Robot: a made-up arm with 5 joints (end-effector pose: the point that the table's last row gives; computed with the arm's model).
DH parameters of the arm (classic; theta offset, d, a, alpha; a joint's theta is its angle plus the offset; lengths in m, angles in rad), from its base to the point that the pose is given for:
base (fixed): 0 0 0.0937 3.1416
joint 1: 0 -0.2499 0.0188 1.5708
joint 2: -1.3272 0 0.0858 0
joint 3: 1.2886 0 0.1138 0
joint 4: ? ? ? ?
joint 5: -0.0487 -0.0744 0 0
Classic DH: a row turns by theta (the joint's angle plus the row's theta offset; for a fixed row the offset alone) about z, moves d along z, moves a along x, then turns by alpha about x.
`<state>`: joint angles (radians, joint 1 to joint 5).
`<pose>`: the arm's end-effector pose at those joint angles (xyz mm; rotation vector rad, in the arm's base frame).
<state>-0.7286 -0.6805 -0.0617 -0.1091 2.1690</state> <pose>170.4 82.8 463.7 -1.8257 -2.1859 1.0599</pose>
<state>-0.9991 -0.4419 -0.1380 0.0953 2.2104</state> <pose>171.5 140.7 434.7 1.4722 2.2407 -1.6185</pose>
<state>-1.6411 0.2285 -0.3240 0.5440 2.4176</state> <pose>66.3 236.3 309.3 0.4891 1.2843 -1.9837</pose>
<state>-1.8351 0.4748 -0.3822 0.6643 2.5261</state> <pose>19.9 231.8 257.3 0.3011 0.9052 -1.8451</pose>
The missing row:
joint 4: -1.5321 0.0107 0 1.5708
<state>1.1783 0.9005 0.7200 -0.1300 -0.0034</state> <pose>142.5 -89.8 97.5 -0.0456 -0.0723 -1.2297</pose>
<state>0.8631 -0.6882 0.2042 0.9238 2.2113</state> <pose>197.9 -105.4 352.5 -1.2045 -0.0699 1.1503</pose>
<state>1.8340 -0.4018 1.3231 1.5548 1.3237</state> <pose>99.1 -21.2 200.8 0.9165 0.0149 -0.5199</pose>
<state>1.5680 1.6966 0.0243 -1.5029 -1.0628</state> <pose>104.8 -158.8 89.7 -0.4005 -1.7242 -2.1468</pose>
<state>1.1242 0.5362 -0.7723 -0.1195 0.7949</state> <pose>215.0 -228.4 367.7 -1.5567 -1.1484 -0.2528</pose>
